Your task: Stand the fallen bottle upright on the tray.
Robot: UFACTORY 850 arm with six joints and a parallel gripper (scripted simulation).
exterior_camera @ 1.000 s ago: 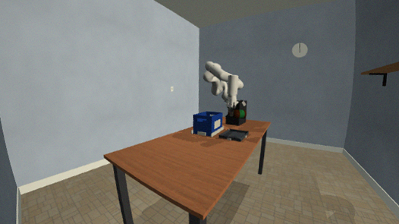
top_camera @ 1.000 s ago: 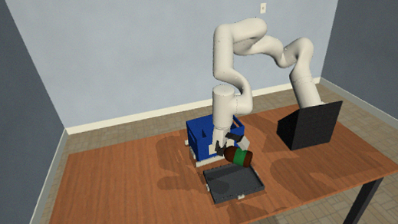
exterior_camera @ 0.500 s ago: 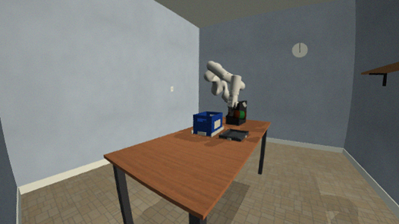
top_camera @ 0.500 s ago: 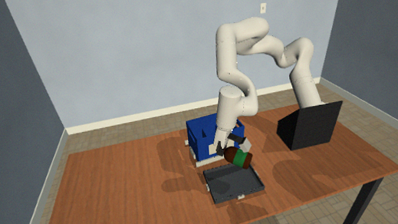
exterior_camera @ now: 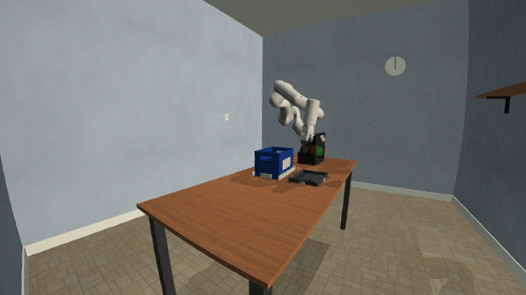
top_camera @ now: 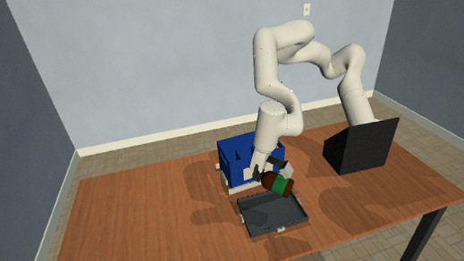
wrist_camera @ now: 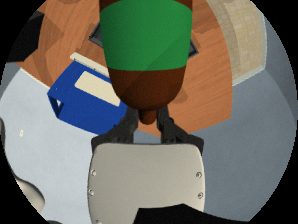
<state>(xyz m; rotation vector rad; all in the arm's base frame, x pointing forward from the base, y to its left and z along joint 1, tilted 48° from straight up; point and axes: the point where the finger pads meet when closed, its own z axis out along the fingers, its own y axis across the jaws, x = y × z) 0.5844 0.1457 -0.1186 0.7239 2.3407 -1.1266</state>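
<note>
Now: hand 4 cm past the bottle, 3 cm to the right of it and 1 cm above it. The rest, counted from my hand: blue crate (24 cm to the right, 12 cm below, 3 cm behind); then tray (19 cm below, 5 cm behind, 2 cm to the left).
</note>
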